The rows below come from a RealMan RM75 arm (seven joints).
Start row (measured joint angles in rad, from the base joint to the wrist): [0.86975, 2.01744, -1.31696, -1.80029, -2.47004, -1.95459, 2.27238]
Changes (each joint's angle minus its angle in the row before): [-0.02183, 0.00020, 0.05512, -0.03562, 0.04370, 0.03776, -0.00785]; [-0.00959, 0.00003, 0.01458, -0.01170, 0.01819, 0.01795, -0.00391]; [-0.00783, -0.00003, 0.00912, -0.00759, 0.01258, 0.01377, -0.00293]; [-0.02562, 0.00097, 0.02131, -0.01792, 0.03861, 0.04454, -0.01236]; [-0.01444, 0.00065, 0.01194, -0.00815, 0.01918, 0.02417, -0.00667]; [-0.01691, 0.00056, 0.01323, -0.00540, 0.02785, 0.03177, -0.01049]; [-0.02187, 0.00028, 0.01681, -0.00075, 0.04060, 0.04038, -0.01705]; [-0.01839, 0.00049, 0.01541, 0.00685, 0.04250, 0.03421, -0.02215]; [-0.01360, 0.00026, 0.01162, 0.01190, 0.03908, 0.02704, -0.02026]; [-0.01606, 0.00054, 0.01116, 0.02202, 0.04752, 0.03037, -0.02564]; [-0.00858, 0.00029, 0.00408, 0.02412, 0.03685, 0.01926, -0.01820]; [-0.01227, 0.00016, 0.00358, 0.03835, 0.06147, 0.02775, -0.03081]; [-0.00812, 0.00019, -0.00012, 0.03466, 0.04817, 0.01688, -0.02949]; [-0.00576, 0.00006, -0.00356, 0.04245, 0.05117, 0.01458, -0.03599]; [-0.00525, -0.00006, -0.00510, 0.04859, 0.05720, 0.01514, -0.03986]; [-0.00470, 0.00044, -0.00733, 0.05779, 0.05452, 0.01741, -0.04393]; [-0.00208, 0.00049, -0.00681, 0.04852, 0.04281, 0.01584, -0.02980]
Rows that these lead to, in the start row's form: [0.84792, 2.01764, -1.26184, -1.83591, -2.42634, -1.91683, 2.26453]; [0.83833, 2.01767, -1.24726, -1.84761, -2.40815, -1.89888, 2.26062]; [0.83050, 2.01764, -1.23814, -1.85520, -2.39557, -1.88511, 2.25769]; [0.80488, 2.01861, -1.21683, -1.87312, -2.35696, -1.84057, 2.24533]; [0.79044, 2.01926, -1.20489, -1.88127, -2.33778, -1.81640, 2.23866]; [0.77353, 2.01982, -1.19166, -1.88667, -2.30993, -1.78463, 2.22817]; [0.75166, 2.02010, -1.17485, -1.88742, -2.26933, -1.74425, 2.21112]; [0.73327, 2.02059, -1.15944, -1.88057, -2.22683, -1.71004, 2.18897]; [0.71967, 2.02085, -1.14782, -1.86867, -2.18775, -1.68300, 2.16871]; [0.70361, 2.02139, -1.13666, -1.84665, -2.14023, -1.65263, 2.14307]; [0.69503, 2.02168, -1.13258, -1.82253, -2.10338, -1.63337, 2.12487]; [0.68276, 2.02184, -1.12900, -1.78418, -2.04191, -1.60562, 2.09406]; [0.67464, 2.02203, -1.12912, -1.74952, -1.99374, -1.58874, 2.06457]; [0.66888, 2.02209, -1.13268, -1.70707, -1.94257, -1.57416, 2.02858]; [0.66363, 2.02203, -1.13778, -1.65848, -1.88537, -1.55902, 1.98872]; [0.65893, 2.02247, -1.14511, -1.60069, -1.83085, -1.54161, 1.94479]; [0.65685, 2.02296, -1.15192, -1.55217, -1.78804, -1.52577, 1.91499]
